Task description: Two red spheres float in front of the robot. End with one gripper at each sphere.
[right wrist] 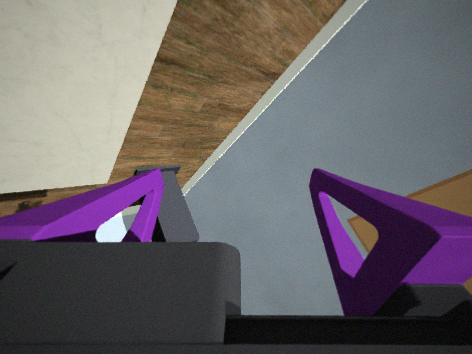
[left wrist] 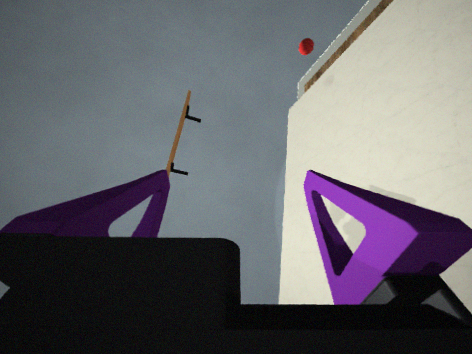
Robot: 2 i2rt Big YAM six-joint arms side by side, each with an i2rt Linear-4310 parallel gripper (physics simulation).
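Frame: origin at the left arm's base, x left, y up, z ahead, level; centimetres.
Seen in the pictures: left gripper, fingertip midpoint: (left wrist: pixel 236 177); right gripper, fingertip midpoint: (right wrist: pixel 236 176).
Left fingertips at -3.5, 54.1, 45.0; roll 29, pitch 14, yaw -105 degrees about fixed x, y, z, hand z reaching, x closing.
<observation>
A point is followed by its place in that frame, as x, y, z.
A small red sphere (left wrist: pixel 306 46) {-41.5, 34.0, 81.9} shows near the top of the left wrist view, right of centre, against the grey wall and close to the table's far corner. My left gripper (left wrist: pixel 236 177) {-3.5, 54.1, 45.0} is open, with no object between its purple fingers; the sphere appears beyond its fingertips, toward the top and nearer the right finger, apart from both. My right gripper (right wrist: pixel 236 176) {-91.1, 24.3, 51.1} is open, with no object between its purple fingers. No red sphere shows in the right wrist view. The second sphere does not show in either view.
A pale table top (left wrist: pixel 380 115) {-33.6, 0.0, 84.0} (right wrist: pixel 65 90) {-93.9, 0.0, 33.9} fills the right of the left wrist view and the upper left of the right wrist view. Wooden floor (right wrist: pixel 200 80) lies beyond it. A thin brown shelf (left wrist: pixel 179 132) with black brackets is on the grey wall. A dark grey object (right wrist: pixel 179 215) stands behind the right gripper's left finger.
</observation>
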